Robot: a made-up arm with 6 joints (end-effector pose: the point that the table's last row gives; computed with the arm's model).
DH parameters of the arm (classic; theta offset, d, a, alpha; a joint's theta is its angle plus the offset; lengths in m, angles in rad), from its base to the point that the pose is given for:
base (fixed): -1.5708 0.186 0 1.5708
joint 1: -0.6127 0 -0.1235 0
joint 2: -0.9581 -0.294 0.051 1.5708
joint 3: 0 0.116 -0.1 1.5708
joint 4: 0 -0.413 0.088 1.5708
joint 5: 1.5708 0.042 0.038 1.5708
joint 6: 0.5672 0 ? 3.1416
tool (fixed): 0.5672 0.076 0 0
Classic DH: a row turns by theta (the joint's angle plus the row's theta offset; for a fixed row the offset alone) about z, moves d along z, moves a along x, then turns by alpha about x.
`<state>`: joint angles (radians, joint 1 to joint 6).
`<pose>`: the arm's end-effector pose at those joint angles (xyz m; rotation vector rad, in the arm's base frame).
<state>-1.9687 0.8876 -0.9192 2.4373 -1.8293 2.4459</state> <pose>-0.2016 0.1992 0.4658 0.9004 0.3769 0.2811</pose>
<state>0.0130 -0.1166 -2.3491 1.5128 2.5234 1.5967</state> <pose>0.5516 0.3559 -0.3142 -1.9389 -0.3479 -0.8886</pose>
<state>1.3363 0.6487 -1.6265 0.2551 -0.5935 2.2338</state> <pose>0.3344 -0.2057 0.0540 -0.3365 -1.5819 -0.5882</pose>
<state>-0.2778 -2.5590 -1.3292 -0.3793 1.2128 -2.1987</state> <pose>0.0223 0.3026 0.6989 0.0000 -0.5929 -0.4441</pose>
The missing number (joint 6, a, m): -0.1731
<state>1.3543 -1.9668 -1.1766 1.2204 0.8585 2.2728</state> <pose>0.0272 0.2756 -0.1414 -2.8374 -0.9852 0.8415</pose>
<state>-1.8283 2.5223 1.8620 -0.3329 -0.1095 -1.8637</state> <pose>0.5634 0.0322 0.5505 1.2212 1.8001 0.7215</pose>
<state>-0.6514 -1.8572 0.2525 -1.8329 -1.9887 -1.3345</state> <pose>0.0621 -0.2275 0.1452 1.4600 1.4463 1.6777</pose>
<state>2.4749 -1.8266 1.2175 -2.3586 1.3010 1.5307</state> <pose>0.1248 0.2489 0.3156 -1.0059 -0.1709 0.9027</pose>
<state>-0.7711 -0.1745 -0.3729 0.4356 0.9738 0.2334</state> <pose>-0.2039 0.3342 0.3768 1.3949 -1.0628 -0.9500</pose>
